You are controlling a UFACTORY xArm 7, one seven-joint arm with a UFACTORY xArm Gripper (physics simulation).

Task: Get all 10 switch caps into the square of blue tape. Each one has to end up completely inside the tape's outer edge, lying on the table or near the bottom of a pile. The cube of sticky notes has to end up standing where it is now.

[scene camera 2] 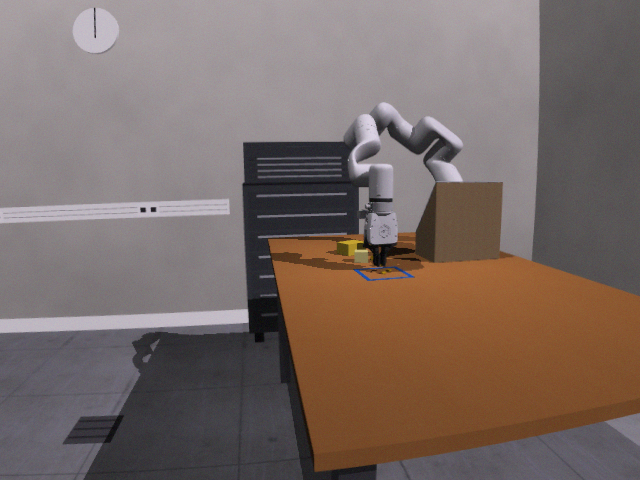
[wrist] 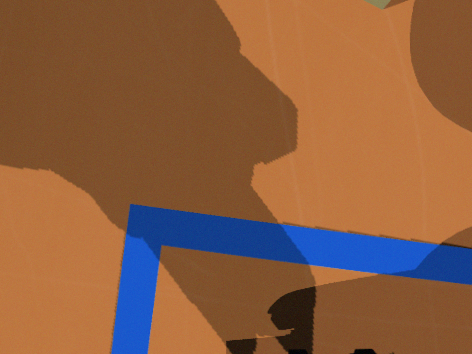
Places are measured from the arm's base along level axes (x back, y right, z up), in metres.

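Where they show: gripper, fingertip midpoint: (scene camera 2: 379, 265); arm's base, origin of the base link: (scene camera 2: 460, 204).
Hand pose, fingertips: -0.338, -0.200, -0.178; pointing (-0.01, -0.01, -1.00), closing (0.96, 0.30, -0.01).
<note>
Each offset is from my fingertips to the top centre of the thing, as dx, dy, dz. "spot": to the spot under its first point. Level surfaces: height alone.
The blue tape square (scene camera 2: 391, 278) (wrist: 134, 300) lies on the table, with a few small yellow switch caps @[+0.008, -0.030, -0.013] (scene camera 2: 385, 271) inside it. My gripper (scene camera 2: 379, 265) (wrist: 331, 351) points down, low over the back part of the square, and is shut on a switch cap. The held cap is hidden; the fingertips barely show at the wrist view's bottom edge. A little yellow of other caps shows behind the fingers, too small to count. The pale yellow cube of sticky notes @[-0.037, +0.157, +0.019] (scene camera 2: 360, 256) stands behind and left of the square; its corner @[spot: -0.019, +0.130, -0.014] (wrist: 382, 3) shows at the wrist view's top edge.
A yellow box @[-0.056, +0.308, +0.026] (scene camera 2: 347, 248) stands behind the sticky notes. A tall brown box (scene camera 2: 467, 222) stands on the table @[dz -0.019] (scene camera 2: 439, 351) to the right of the gripper, in front of the arm's base. A dark tool cabinet (scene camera 2: 299, 206) stands behind the table.
</note>
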